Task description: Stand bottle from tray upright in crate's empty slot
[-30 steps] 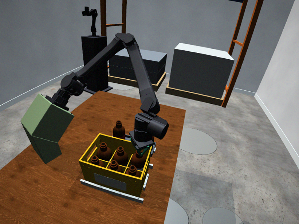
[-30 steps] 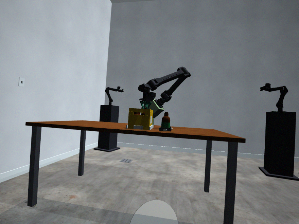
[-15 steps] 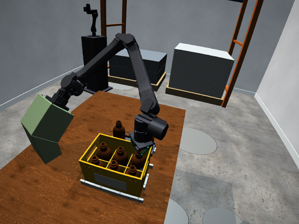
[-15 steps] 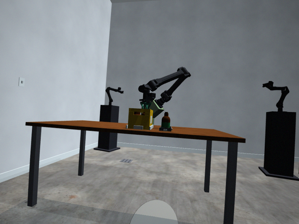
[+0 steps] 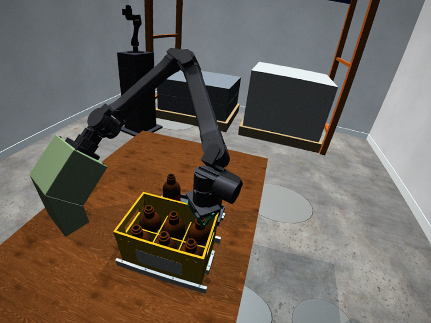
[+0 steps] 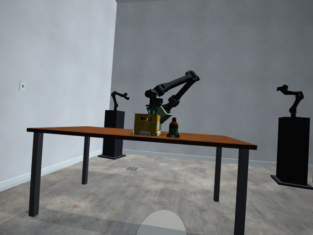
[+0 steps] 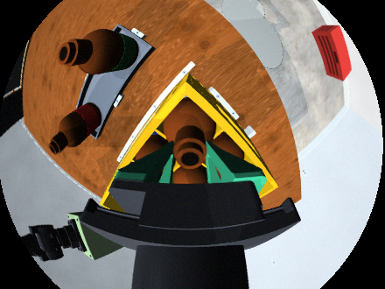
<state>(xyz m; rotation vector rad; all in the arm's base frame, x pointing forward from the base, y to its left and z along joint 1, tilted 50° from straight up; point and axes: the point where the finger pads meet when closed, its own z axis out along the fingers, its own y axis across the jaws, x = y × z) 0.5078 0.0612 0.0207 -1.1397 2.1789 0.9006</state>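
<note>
My gripper is now 70 mm past the crate, 70 mm to the left of it and 80 mm above it. Round my hand: tray (140 mm behind, 160 mm to the left, 150 mm below).
</note>
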